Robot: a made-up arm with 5 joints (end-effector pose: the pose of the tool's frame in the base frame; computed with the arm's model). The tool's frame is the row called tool.
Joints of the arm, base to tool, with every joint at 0 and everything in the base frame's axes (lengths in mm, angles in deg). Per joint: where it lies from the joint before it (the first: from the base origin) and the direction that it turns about. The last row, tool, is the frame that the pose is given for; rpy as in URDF.
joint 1: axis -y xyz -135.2 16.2 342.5
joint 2: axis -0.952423 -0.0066 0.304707 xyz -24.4 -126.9 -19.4
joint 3: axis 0.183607 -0.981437 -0.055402 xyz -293 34.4 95
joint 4: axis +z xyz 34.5 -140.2 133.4
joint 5: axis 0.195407 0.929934 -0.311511 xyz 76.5 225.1 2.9
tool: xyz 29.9 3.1 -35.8 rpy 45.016 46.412 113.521
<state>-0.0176 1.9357 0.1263 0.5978 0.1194</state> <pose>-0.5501 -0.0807 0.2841 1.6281 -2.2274 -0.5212</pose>
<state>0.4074 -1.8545 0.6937 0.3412 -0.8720</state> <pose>-0.5399 -0.2925 0.3698 0.0779 -0.8424 0.2125</pose>
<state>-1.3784 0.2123 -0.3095 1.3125 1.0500</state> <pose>-0.0173 -0.0707 0.8329 -0.7614 -1.1488 -1.1061</pose>
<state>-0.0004 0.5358 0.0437 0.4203 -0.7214</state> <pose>-0.4385 0.0932 0.4521 -1.5792 0.8506 1.7335</pose>
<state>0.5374 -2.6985 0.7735 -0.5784 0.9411</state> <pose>-0.3738 -0.2350 0.0500 -2.1188 1.6565 -1.0544</pose>
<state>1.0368 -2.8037 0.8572 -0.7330 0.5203</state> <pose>-0.1734 -0.1724 -0.0698 -2.1658 1.3999 -1.1560</pose>
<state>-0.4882 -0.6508 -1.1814 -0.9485 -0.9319</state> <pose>-0.2575 -0.0835 0.2487 0.2331 2.1045 1.3489</pose>
